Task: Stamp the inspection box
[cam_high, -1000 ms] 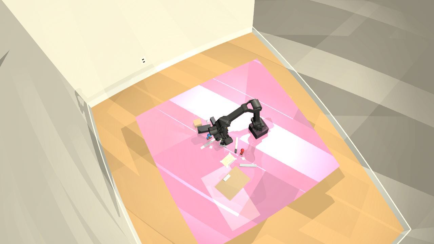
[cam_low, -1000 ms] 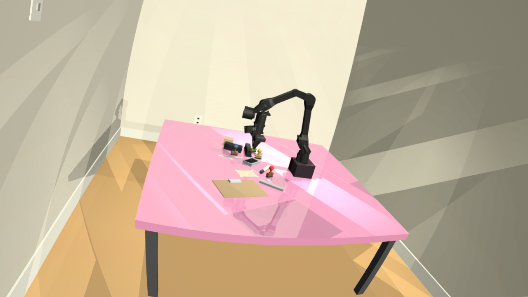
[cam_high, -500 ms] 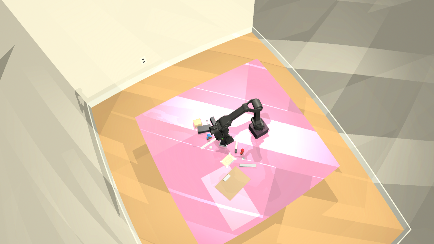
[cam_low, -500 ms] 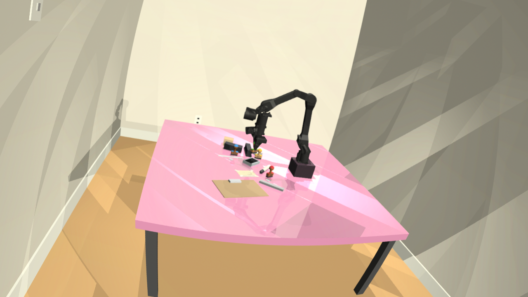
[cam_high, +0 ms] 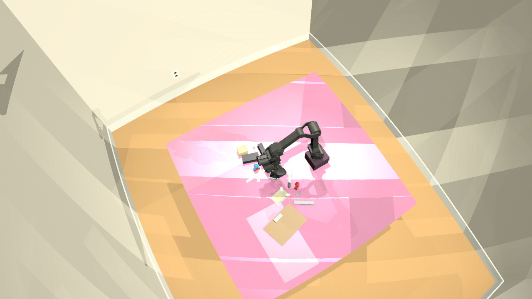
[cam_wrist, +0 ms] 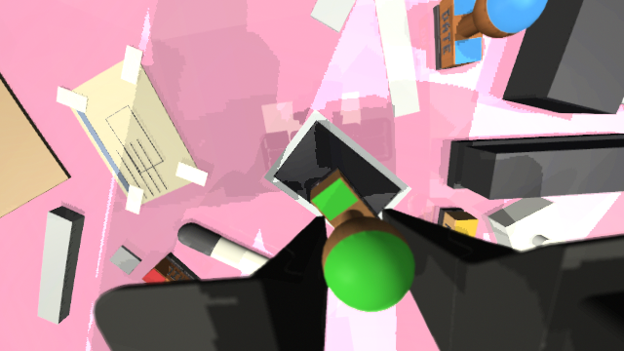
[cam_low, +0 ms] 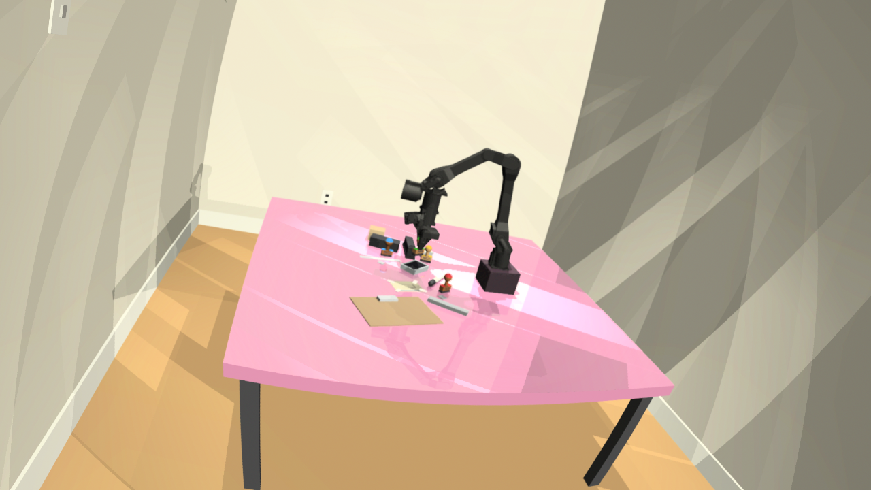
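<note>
Now: gripper tip 7 cm above the black ink pad. Round my gripper tip: yellow stamp: 5 cm behind, 10 cm to the right, 6 cm below; then grey ruler: 12 cm ahead, 3 cm to the right, 8 cm below; then blue stamp: 10 cm ahead, 7 cm to the right, 6 cm below.
</note>
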